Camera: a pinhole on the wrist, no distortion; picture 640 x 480 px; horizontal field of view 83.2 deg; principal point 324.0 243.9 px. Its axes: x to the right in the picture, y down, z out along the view. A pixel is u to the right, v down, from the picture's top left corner.
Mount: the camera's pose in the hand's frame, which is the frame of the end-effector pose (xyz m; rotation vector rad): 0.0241 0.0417 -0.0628 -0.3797 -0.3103 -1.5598
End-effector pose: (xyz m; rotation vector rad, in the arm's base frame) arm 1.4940 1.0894 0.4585 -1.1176 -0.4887 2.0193
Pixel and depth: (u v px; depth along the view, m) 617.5 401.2 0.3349
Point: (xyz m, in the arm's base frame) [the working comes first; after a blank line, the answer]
In the camera's frame: 0.2727 0.1462 0.3349

1.1693 1.2844 0.5907
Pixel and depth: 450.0 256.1 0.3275
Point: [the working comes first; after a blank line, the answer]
In the camera's frame: 0.1145 0.0111 0.3275

1.2081 1.0875 0.5354
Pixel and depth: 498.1 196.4 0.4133
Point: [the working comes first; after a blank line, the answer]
In the camera's frame: 0.1996 -0.0545 0.4133

1.1477 1.0680 0.6574
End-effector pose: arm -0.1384 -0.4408 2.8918 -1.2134 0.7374 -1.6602
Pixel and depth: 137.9 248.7 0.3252
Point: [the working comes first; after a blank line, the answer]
In the camera's frame: -0.1679 0.0043 0.3252

0.1159 -0.6052 2.6780
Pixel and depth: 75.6 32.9 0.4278
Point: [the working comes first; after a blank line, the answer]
In the camera's frame: -0.2948 -0.2504 0.4278

0.2379 -0.4401 2.4557
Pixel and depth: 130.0 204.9 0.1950
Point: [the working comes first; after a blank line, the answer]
In the camera's frame: -0.1050 -0.0211 0.1950

-0.0022 -0.5363 2.7312
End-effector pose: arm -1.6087 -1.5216 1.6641 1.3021 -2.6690 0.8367
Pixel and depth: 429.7 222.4 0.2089
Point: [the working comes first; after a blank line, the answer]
In the camera's frame: 0.0613 -0.0125 0.2089

-1.6507 -1.5743 1.5065
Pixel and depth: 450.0 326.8 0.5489
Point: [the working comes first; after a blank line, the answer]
In the camera's frame: 0.1919 0.1263 0.5489

-1.7016 -1.8489 1.2346
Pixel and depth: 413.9 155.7 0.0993
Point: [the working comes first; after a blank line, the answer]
In the camera's frame: 0.0248 -0.0243 0.0993

-1.6507 -1.5127 1.6049
